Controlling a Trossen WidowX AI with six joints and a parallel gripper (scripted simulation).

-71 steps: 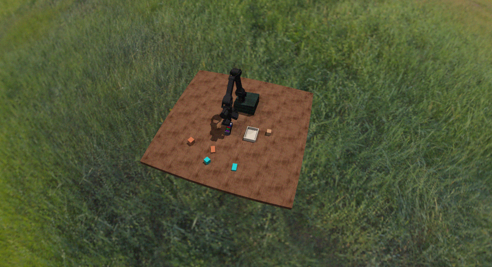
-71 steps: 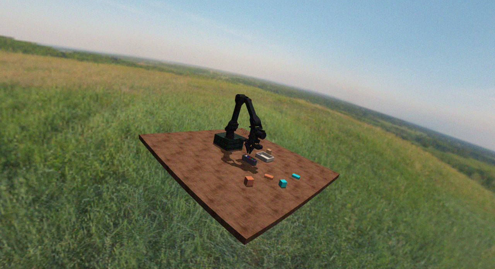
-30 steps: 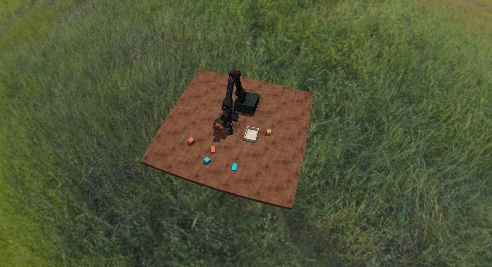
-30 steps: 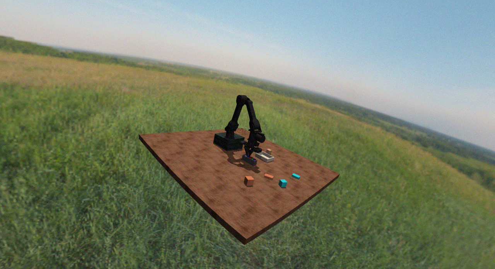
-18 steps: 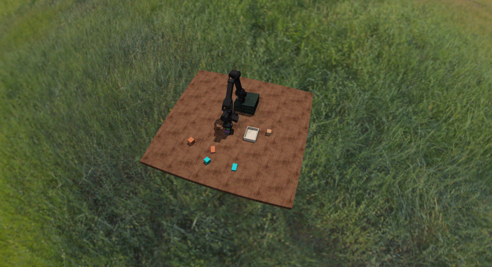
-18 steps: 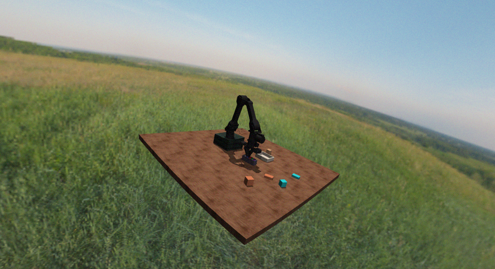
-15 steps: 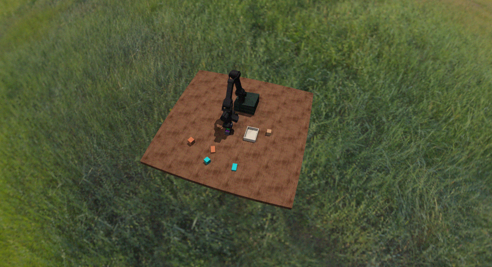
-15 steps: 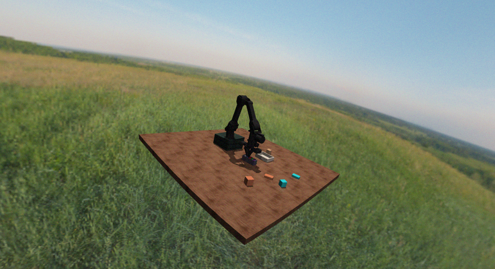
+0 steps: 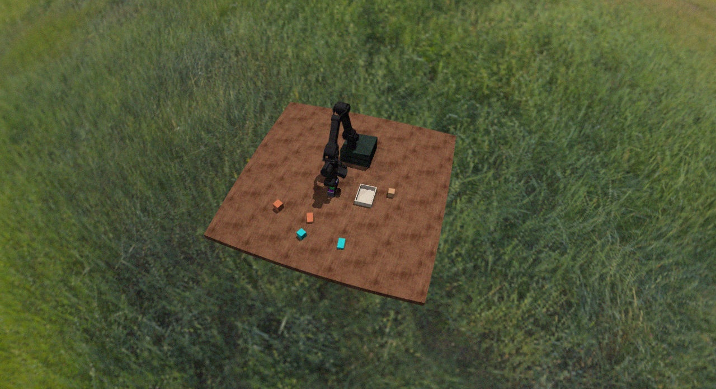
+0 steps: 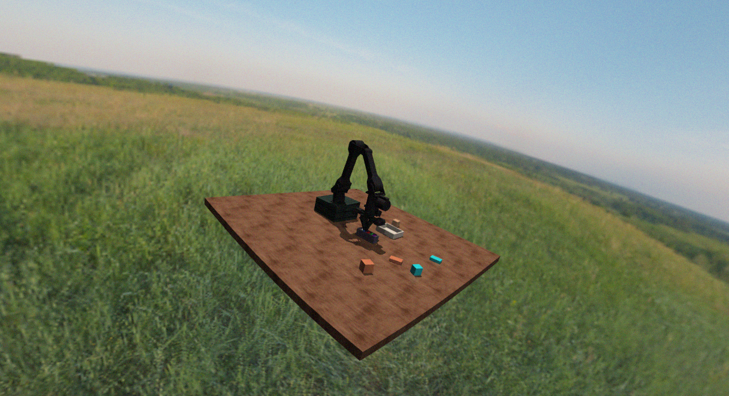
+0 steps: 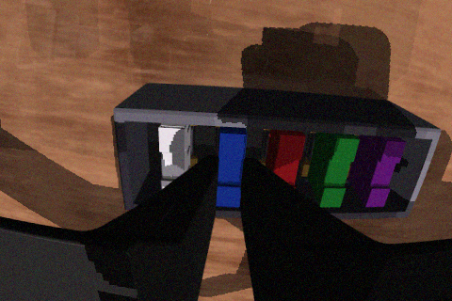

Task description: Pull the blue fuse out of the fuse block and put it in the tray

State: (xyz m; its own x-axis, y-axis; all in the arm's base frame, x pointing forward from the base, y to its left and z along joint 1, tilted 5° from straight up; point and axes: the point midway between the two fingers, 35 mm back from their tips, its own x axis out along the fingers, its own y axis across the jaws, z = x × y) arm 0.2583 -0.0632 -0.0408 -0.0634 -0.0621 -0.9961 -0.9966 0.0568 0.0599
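My gripper tip is now 20 mm short of the red fuse and 10 mm above it. Round my gripper tip: green fuse (40 mm ahead, 10 mm below); then white fuse (20 mm behind, 10 mm below); then blue fuse (10 mm below).
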